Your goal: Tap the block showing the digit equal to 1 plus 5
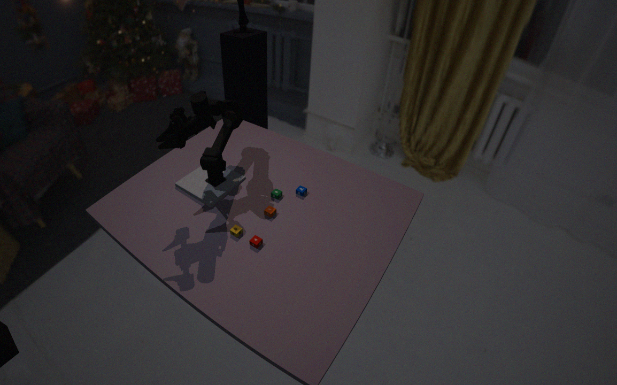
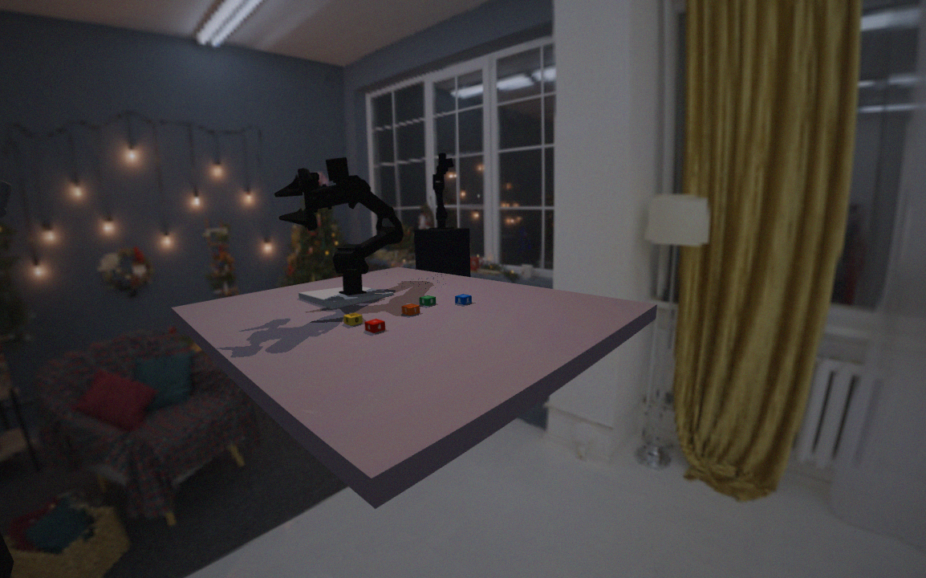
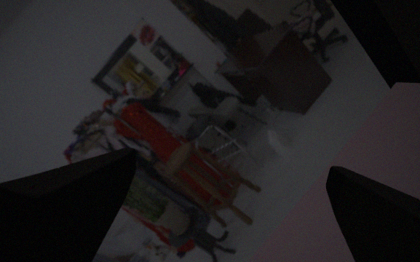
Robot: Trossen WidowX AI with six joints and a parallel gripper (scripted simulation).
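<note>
The blue block lies 34 cm ahead of my gripper tip, 37 cm to the left of it and 27 cm below it. The rest, counted from my gripper tip: red block 38 cm ahead, 7 cm to the left, 27 cm below; orange block 32 cm ahead, 21 cm to the left, 27 cm below; yellow block 29 cm ahead, 6 cm to the left, 27 cm below.
</note>
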